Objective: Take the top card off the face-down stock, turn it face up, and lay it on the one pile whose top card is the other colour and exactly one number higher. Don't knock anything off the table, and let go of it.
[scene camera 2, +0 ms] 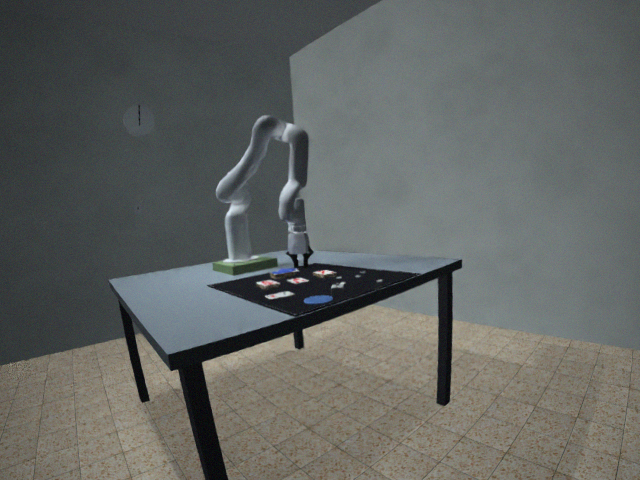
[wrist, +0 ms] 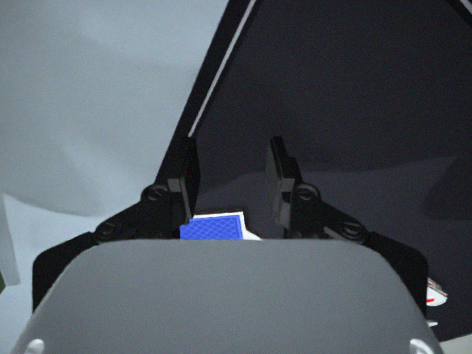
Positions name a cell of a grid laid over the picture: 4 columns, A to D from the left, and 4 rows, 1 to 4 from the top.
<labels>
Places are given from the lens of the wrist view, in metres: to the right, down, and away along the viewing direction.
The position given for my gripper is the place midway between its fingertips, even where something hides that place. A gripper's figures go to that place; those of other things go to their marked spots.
my gripper (wrist: B2): 0.00, -0.01, 0.14
black mat (wrist: D2): 0.07, -0.04, 0.12
</labels>
